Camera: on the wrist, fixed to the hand. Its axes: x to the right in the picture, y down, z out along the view.
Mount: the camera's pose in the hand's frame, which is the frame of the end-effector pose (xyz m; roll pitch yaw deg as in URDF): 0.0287 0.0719 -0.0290 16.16 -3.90 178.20
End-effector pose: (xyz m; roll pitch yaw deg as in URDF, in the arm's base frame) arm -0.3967 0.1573 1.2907 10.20 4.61 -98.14
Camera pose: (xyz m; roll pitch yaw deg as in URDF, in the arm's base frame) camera -0.3254 0.1195 1.2726 6.03 -8.77 80.77
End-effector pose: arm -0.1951 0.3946 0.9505 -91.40 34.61 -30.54
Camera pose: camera -0.2252 0.3767 0.8756 110.04 -32.63 144.88
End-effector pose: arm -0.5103 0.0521 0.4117 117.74 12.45 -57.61
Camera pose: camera -0.4930 0.0102 0.4808 -102.58 -12.19 126.78
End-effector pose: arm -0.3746 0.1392 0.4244 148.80 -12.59 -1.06
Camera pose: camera -0.3610 0.0925 0.4912 -131.82 14.97 -177.38
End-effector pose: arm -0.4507 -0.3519 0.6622 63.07 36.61 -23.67
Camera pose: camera -0.3783 -0.3198 0.6860 -49.12 -39.93 159.80
